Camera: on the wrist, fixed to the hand. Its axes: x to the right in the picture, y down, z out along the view.
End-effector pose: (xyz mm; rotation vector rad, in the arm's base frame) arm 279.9 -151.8 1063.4 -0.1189 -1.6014 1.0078
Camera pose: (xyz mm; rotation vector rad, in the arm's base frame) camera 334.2 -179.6 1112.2 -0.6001 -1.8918 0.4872
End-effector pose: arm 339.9 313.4 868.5 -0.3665 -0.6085 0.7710
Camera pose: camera 399.0 265.2 885.7 -0.9801 -0.8580 0.6062
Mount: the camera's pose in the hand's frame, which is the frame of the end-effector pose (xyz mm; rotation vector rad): 3.9 -72.7 -28.4 -0.6536 -0.0099 0.0508
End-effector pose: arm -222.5 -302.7 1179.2 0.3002 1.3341 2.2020
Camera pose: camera -214.3 -295.5 1101.8 0.0935 0.5443 2.5254
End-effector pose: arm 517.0 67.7 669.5 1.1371 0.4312 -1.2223
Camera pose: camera 461.9 95.9 621.8 0.5751 0.7249 -0.9357
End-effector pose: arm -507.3 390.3 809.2 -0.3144 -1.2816 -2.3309
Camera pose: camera -546.1 398.8 741.9 -0.5524 -0.4678 -2.6426
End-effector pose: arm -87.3 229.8 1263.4 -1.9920 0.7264 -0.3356
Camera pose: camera -72.9 234.4 1340.1 -2.5745 0.9633 -0.0526
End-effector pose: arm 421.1 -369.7 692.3 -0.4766 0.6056 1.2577
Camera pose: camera 487.7 -403.0 668.7 -0.9978 0.1822 1.4981
